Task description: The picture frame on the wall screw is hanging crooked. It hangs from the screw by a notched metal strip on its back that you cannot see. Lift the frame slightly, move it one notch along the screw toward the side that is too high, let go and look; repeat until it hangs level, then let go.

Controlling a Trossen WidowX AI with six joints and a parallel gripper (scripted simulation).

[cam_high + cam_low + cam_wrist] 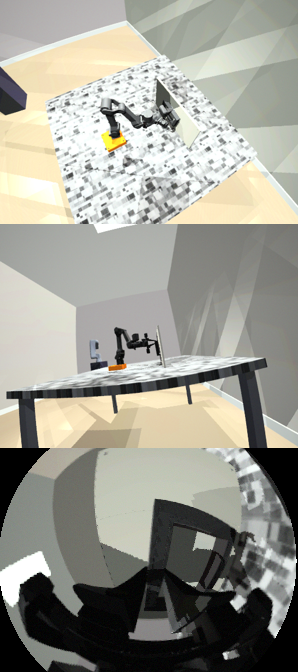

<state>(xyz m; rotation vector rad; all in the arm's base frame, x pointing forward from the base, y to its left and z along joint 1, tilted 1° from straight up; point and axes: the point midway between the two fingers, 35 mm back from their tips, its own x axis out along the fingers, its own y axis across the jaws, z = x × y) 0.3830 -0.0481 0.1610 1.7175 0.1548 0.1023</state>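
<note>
My gripper tip is now 50 mm above the picture frame and 10 mm to the right of it. The rest, counted from my gripper tip: wall panel: 60 mm below, 20 mm ahead.
</note>
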